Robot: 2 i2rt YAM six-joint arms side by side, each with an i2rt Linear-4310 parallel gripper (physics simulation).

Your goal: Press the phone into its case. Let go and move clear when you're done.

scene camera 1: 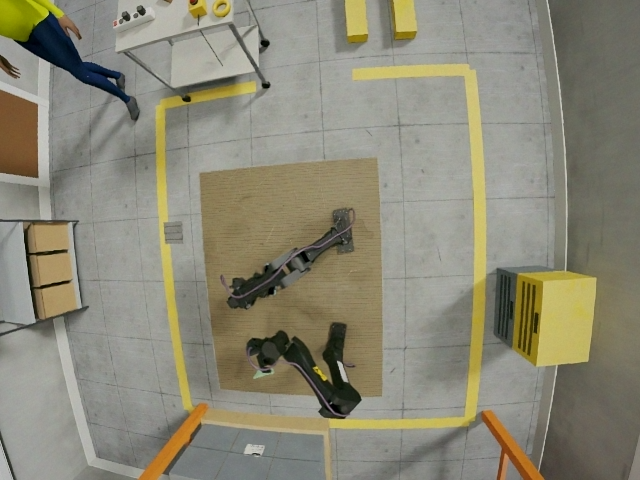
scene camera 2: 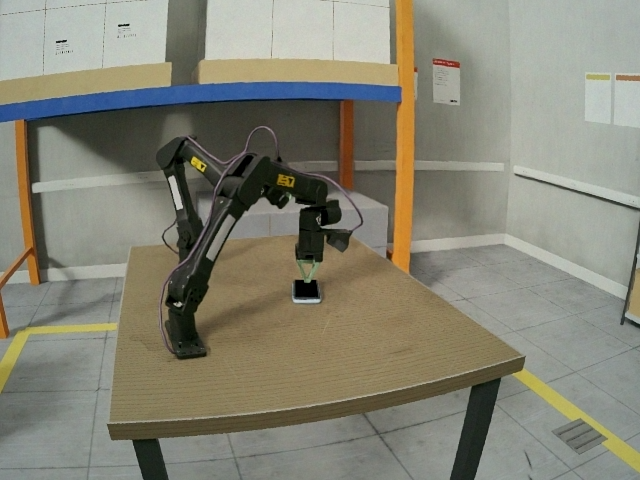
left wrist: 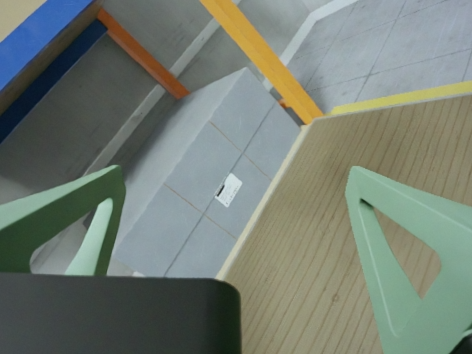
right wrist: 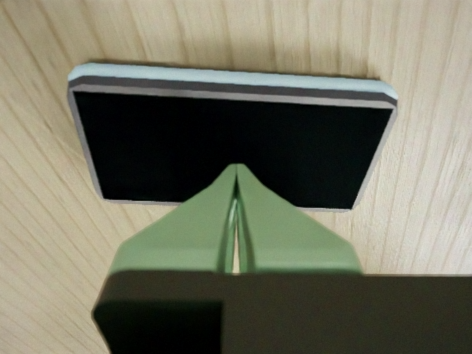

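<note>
The phone lies flat, black screen up, in its pale blue case on the table. A grey side of the phone shows above the case rim along the far long edge in the right wrist view; how deep it sits is hard to tell. My right gripper is shut and empty, pointing down, with its tips at or just above the screen near its middle. The arm hides phone and case in scene camera 1. My left gripper is open and empty, away from the phone near the table edge.
The wooden table carries both arms. A rack with an orange post and a grey box stand beyond the left gripper's side. A cart and a yellow cabinet stand on the floor.
</note>
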